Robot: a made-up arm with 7 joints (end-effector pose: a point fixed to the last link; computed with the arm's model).
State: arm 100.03 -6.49 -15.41 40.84 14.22 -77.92 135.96
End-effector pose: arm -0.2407 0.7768 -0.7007 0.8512 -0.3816 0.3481 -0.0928
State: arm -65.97 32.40 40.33 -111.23 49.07 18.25 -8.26
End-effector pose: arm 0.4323 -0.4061 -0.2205 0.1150 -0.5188 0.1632 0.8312
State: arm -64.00 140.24 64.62 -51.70 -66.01 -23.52 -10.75
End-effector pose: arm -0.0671 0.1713 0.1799 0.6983 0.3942 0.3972 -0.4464
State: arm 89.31 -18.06 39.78 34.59 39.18 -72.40 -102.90
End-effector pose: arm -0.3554 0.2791 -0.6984 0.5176 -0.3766 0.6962 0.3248
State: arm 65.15 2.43 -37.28 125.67 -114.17 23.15 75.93
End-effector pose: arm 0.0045 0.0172 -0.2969 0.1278 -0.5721 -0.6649 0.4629
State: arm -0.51 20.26 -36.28 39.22 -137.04 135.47 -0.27
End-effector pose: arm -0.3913 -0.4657 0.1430 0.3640 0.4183 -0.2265 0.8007
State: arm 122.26 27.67 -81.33 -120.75 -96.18 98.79 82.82
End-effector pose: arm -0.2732 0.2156 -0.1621 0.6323 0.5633 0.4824 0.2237
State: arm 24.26 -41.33 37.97 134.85 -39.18 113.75 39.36
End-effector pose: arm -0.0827 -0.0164 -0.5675 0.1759 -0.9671 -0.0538 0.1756
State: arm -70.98 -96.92 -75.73 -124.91 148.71 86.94 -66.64
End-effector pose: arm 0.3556 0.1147 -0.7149 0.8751 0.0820 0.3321 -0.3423
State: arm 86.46 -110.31 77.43 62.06 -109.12 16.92 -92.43
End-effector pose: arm 0.2882 0.3013 -0.6683 0.3108 -0.3456 -0.6701 0.5787
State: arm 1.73 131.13 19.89 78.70 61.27 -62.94 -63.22
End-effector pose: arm -0.2589 -0.0879 -0.0596 0.4161 0.2838 -0.8504 0.1519
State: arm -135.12 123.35 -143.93 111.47 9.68 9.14 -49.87
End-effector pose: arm -0.0440 -0.3312 -0.1062 0.0201 0.0889 -0.5234 -0.8472
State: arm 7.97 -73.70 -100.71 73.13 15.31 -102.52 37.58
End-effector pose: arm -0.5769 -0.1015 -0.2521 0.9738 -0.0349 -0.0743 0.2120
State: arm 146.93 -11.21 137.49 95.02 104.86 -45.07 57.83
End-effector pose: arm 0.2324 0.1659 -0.1153 0.4440 0.5306 0.5324 -0.4877
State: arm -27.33 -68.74 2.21 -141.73 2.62 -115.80 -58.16
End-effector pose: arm 0.1775 -0.0569 -0.7273 0.2117 -0.9061 -0.1414 -0.3379
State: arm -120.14 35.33 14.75 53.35 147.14 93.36 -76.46
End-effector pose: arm -0.0305 -0.1528 0.0309 0.3458 -0.0856 0.4273 0.8309
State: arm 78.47 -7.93 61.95 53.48 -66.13 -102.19 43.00
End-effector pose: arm -0.3751 0.0266 -0.9735 0.2963 -0.8791 0.1515 -0.3414
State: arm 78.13 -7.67 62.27 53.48 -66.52 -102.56 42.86
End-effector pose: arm -0.3798 0.0219 -0.9716 0.2938 -0.8821 0.1502 -0.3363
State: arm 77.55 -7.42 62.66 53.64 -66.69 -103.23 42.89
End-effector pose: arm -0.3836 0.0137 -0.9700 0.2900 -0.8861 0.1470 -0.3304
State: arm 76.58 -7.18 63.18 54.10 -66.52 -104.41 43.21
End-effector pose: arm -0.3855 -0.0001 -0.9686 0.2839 -0.8916 0.1412 -0.3234
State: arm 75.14 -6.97 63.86 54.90 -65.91 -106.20 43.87
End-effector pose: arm -0.3847 -0.0210 -0.9674 0.2747 -0.8987 0.1318 -0.3155
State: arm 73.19 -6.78 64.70 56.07 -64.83 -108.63 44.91
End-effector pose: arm -0.3803 -0.0491 -0.9659 0.2620 -0.9071 0.1192 -0.3071
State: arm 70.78 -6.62 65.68 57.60 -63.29 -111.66 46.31
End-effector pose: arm -0.3713 -0.0835 -0.9636 0.2454 -0.9162 0.1040 -0.2992
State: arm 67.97 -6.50 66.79 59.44 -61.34 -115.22 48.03
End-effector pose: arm -0.3570 -0.1227 -0.9598 0.2249 -0.9252 0.0874 -0.2928
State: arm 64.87 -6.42 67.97 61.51 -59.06 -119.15 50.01
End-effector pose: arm -0.3375 -0.1643 -0.9539 0.2013 -0.9332 0.0707 -0.2891
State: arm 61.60 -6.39 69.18 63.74 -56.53 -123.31 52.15
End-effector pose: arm -0.3129 -0.2057 -0.9457 0.1755 -0.9395 0.0551 -0.2892
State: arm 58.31 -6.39 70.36 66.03 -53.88 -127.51 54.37
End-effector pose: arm -0.2851 -0.2441 -0.9353 0.1491 -0.9435 0.0421 -0.2931
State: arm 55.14 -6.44 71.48 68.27 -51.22 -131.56 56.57
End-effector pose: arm -0.2556 -0.2779 -0.9235 0.1239 -0.9451 0.0323 -0.3008
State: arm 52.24 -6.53 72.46 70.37 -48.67 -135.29 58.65
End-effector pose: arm -0.2268 -0.3053 -0.9113 0.1014 -0.9445 0.0261 -0.3113
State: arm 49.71 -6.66 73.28 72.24 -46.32 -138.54 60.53
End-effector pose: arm -0.2003 -0.3264 -0.8999 0.0827 -0.9423 0.0230 -0.3235
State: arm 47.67 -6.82 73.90 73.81 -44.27 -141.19 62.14
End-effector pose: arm -0.1780 -0.3412 -0.8902 0.0685 -0.9392 0.0226 -0.3357
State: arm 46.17 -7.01 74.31 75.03 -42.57 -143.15 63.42
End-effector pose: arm -0.1603 -0.3506 -0.8828 0.0589 -0.9357 0.0238 -0.3470
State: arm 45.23 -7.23 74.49 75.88 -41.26 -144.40 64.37
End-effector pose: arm -0.1480 -0.3552 -0.8785 0.0538 -0.9325 0.0262 -0.3562
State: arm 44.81 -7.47 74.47 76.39 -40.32 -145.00 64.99
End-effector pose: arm -0.1404 -0.3560 -0.8768 0.0523 -0.9298 0.0289 -0.3633
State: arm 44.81 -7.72 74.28 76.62 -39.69 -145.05 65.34
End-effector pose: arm -0.1366 -0.3540 -0.8774 0.0538 -0.9276 0.0316 -0.3683
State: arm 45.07 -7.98 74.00 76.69 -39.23 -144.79 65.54
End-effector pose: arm -0.1350 -0.3505 -0.8794 0.0568 -0.9258 0.0343 -0.3722
